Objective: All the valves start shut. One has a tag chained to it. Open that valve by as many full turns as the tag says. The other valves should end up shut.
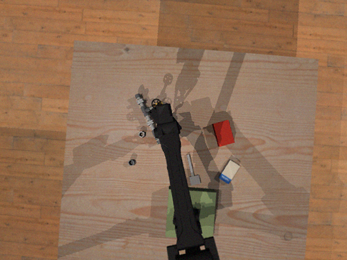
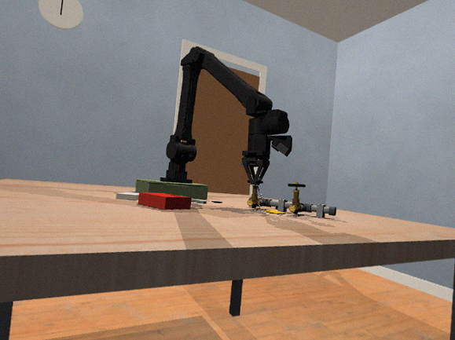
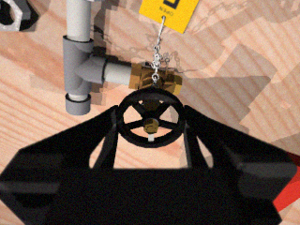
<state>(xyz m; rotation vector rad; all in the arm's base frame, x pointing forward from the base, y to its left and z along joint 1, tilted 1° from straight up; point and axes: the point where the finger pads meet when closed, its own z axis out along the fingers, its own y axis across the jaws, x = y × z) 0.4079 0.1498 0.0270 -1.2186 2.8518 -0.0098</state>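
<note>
Right now the yellow tag is 80 mm below my hand, 60 mm ahead of it and 40 mm to the left of it. The rest, counted from my hand: grey tool 200 mm behind, 160 mm to the right, 80 mm below; red block 280 mm to the right, 70 mm below, 20 mm ahead.
</note>
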